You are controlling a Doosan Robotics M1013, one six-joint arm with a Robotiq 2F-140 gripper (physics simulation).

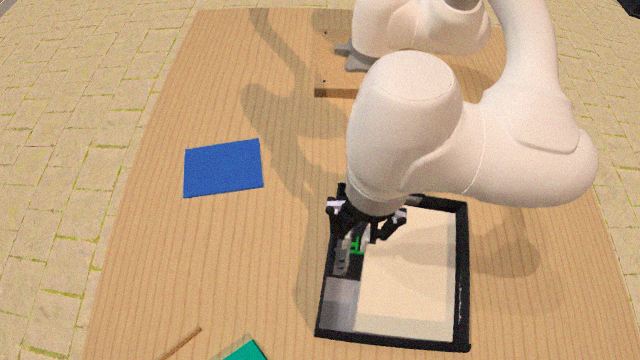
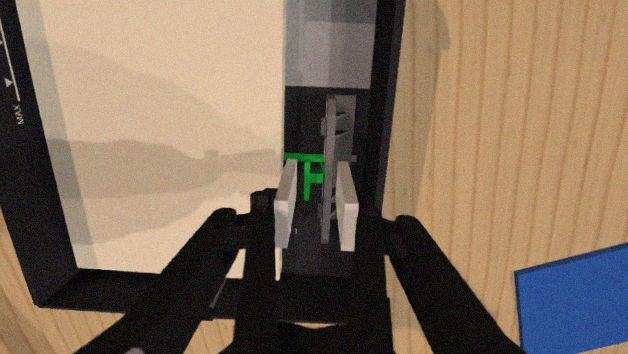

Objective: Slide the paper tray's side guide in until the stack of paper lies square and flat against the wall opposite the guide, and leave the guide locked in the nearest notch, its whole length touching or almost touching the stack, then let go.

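Where they show: gripper, fingertip midpoint: (image 1: pixel 353 244) (image 2: pixel 316 178); arm's base at its link origin: (image 1: pixel 373 58).
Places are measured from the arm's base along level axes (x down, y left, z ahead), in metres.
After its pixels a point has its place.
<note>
The paper tray (image 1: pixel 463 280) {x -0.031, y 0.224, z 0.687 m} (image 2: pixel 35 215) {x -0.028, y 0.227, z 0.590 m} is black and holds a cream paper stack (image 1: pixel 410 270) {x -0.006, y 0.110, z 0.669 m} (image 2: pixel 165 90) {x -0.006, y 0.101, z 0.697 m}. A greyish strip runs along the stack's side by the wall opposite the guide; I cannot tell whether it is shadow or a gap. The grey side guide (image 1: pixel 341 257) {x 0.013, y -0.042, z 0.652 m} (image 2: pixel 330 150) {x -0.044, y -0.034, z 0.657 m} stands upright near the other wall, apart from the stack, with dark floor and a green mark (image 1: pixel 356 246) {x -0.046, y -0.018, z 0.640 m} (image 2: pixel 307 180) {x -0.046, y -0.017, z 0.634 m} between them. My gripper (image 1: pixel 358 240) {x -0.042, y -0.024, z 0.634 m} (image 2: pixel 316 178) {x -0.042, y -0.024, z 0.634 m} is partly open, pads down on either side of the guide's near part. The right pad is close to the guide; the left pad is by the stack's edge.
A blue flat panel (image 1: pixel 223 168) {x 0.027, y -0.369, z 0.463 m} (image 2: pixel 575 300) {x 0.027, y -0.333, z 0.462 m} lies on the wooden table (image 1: pixel 210 270) {x 0.035, y -0.334, z 0.725 m} (image 2: pixel 500 125) {x 0.035, y -0.202, z 0.665 m}. A green piece (image 1: pixel 247 352) {x 0.017, y -0.209, z 0.885 m} and a thin brown stick (image 1: pixel 182 342) {x 0.028, y -0.356, z 0.896 m} lie at the table's front. The arm reaches over the tray's back.
</note>
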